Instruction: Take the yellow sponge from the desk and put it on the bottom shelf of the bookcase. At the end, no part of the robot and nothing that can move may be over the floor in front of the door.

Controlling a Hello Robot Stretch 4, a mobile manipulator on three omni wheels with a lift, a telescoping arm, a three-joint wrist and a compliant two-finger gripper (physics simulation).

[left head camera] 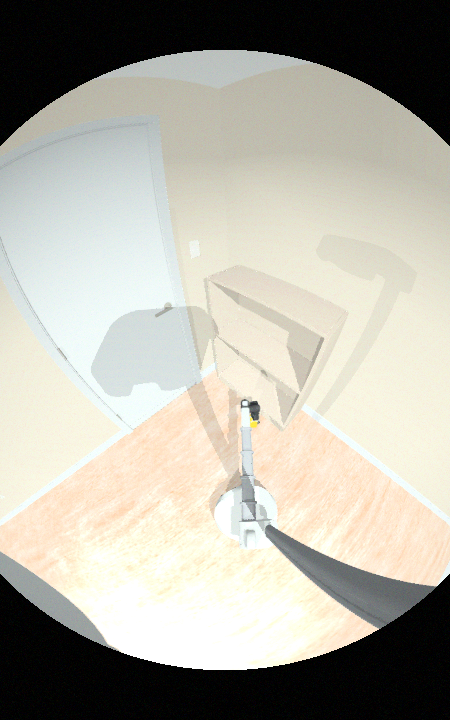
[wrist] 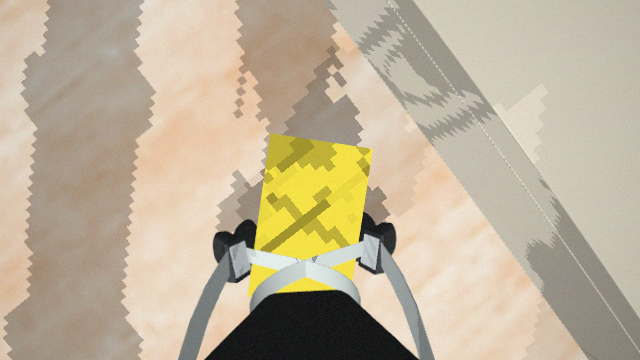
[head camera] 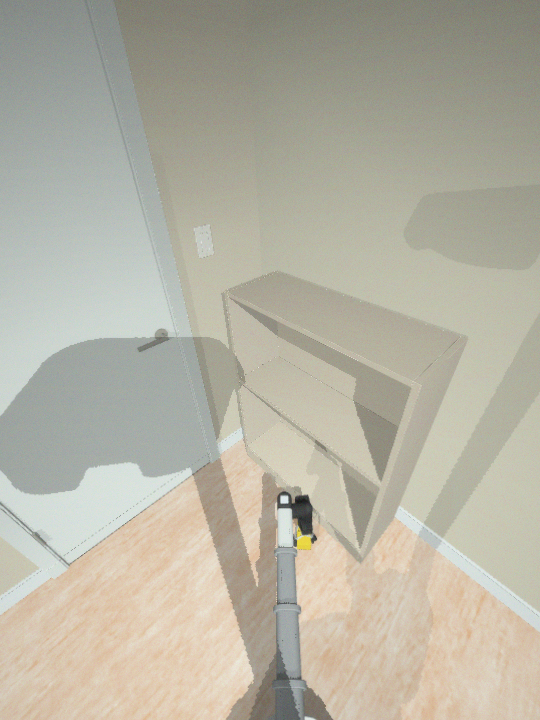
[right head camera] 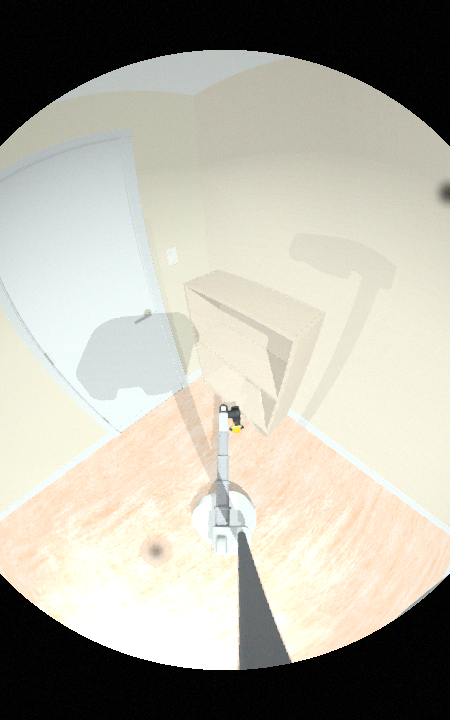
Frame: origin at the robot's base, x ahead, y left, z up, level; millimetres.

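Where they show: gripper, fingertip midpoint: (left head camera: 252, 423) (wrist: 304, 236) (head camera: 303, 542) (right head camera: 236, 428).
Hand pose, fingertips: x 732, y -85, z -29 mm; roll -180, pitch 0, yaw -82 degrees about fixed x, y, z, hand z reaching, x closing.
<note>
After its pixels a point has its place.
The yellow sponge (head camera: 304, 544) {x 704, y -86, z 18 mm} (left head camera: 253, 424) {x 707, y -90, z 17 mm} (right head camera: 236, 430) {x 700, y -87, z 16 mm} (wrist: 312, 200) {x 764, y -87, z 20 mm} is low down at the floor, in front of the bookcase (head camera: 348, 328) {x 910, y -210, z 1032 mm} (left head camera: 275, 293) {x 982, y -161, z 1032 mm} (right head camera: 254, 297) {x 978, y -197, z 1032 mm}. My gripper (head camera: 305, 537) {x 732, y -85, z -29 mm} (left head camera: 254, 422) {x 732, y -85, z -29 mm} (right head camera: 236, 426) {x 732, y -85, z -29 mm} (wrist: 304, 236) {x 732, y -85, z -29 mm} points down and is shut on the sponge, with one fingertip against each long side. The sponge's far part sticks out beyond the fingertips in the wrist view. The bottom shelf (head camera: 272, 446) {x 1202, y 61, z 72 mm} (wrist: 575, 125) {x 816, y -205, z 72 mm} is on the right in the wrist view, past the bookcase's front edge. The desk cannot be made out.
The white door (head camera: 63, 174) {x 1042, y 567, z 1454 mm} (left head camera: 84, 212) {x 921, y 696, z 1594 mm} (right head camera: 68, 228) {x 936, y 678, z 1579 mm} is left of the bookcase, with its handle (head camera: 161, 333) {x 1117, y 470, z 906 mm} near the right edge. The extended arm (head camera: 287, 639) {x 314, y 2, z 391 mm} (left head camera: 247, 461) {x 321, y -2, z 391 mm} (right head camera: 222, 467) {x 316, y -1, z 392 mm} reaches from the round base (left head camera: 225, 512) {x 9, y 130, z 187 mm} (right head camera: 201, 517) {x 2, y 140, z 187 mm} toward the bookcase. Walls meet behind the bookcase.
</note>
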